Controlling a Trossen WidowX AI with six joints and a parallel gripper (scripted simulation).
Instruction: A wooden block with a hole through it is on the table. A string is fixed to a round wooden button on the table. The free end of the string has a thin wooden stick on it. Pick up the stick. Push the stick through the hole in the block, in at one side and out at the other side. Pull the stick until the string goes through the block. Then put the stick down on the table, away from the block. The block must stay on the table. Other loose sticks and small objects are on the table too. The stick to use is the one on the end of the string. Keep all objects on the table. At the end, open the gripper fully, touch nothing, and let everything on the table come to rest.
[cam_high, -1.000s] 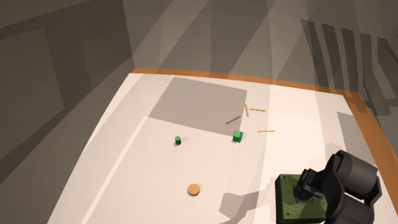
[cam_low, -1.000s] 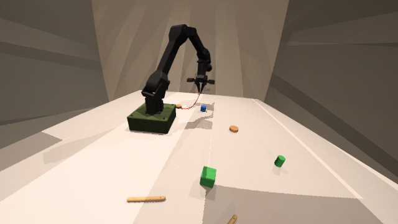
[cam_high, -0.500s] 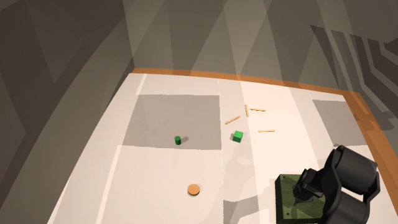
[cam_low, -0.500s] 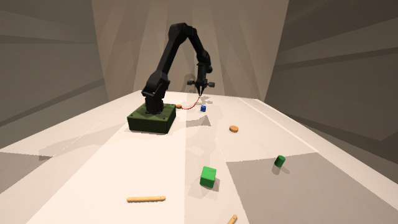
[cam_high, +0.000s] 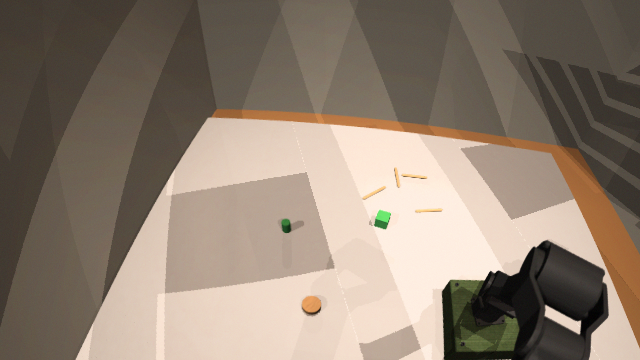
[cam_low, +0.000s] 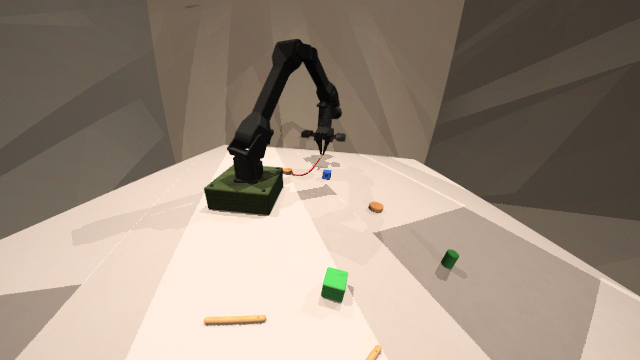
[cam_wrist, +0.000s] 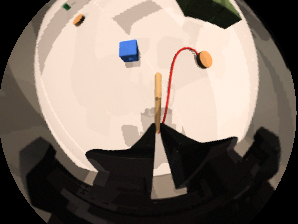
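My gripper tip is 130 mm to the left of the small blue block, 40 mm above it and 10 mm short of it. From my gripper tip the other things lie so: green cube: 570 mm to the right, 40 mm below, 30 mm behind; then thin wooden stick: 10 mm to the right; then round wooden button: 150 mm behind, 90 mm to the right, 50 mm below.
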